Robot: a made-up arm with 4 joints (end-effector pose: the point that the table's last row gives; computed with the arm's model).
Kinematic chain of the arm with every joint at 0, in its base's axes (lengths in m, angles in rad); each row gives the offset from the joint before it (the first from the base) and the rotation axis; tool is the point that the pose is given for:
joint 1: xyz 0 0 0.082 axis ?
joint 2: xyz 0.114 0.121 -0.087 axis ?
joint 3: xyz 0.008 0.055 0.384 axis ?
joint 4: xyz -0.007 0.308 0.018 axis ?
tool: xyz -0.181 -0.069 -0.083
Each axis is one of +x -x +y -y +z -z.
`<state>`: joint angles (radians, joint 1 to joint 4).
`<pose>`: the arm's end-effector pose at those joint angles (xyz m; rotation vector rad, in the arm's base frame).
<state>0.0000 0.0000 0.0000 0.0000</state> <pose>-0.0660 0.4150 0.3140 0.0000 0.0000 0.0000</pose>
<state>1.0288 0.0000 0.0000 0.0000</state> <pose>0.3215 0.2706 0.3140 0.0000 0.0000 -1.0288</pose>
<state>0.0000 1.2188 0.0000 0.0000</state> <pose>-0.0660 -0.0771 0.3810 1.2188 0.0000 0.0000</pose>
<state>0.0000 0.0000 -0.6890 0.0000</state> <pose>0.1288 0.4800 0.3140 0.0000 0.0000 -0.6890</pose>
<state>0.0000 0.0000 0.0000 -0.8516</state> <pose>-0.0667 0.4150 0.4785 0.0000 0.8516 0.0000</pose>
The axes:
joint 1: -z
joint 2: +x
joint 3: +z
joint 4: -y

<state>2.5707 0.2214 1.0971 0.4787</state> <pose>0.1881 -0.0157 0.2447 -0.4165 -0.6220 -1.4357</pose>
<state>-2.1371 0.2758 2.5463 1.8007</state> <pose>0.0753 -0.0793 0.2091 -1.5827 -1.2938 -0.8305</pose>
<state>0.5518 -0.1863 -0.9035 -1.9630</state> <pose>0.4883 0.2195 0.5459 1.2485 1.5219 -1.1099</pose>
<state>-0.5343 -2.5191 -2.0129 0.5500</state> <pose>0.2270 0.3792 -0.2318 1.0003 2.8913 0.3790</pose>
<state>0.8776 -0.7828 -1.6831 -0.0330</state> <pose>0.6315 0.0294 0.0719 -0.9076 -0.3917 -2.4055</pose>
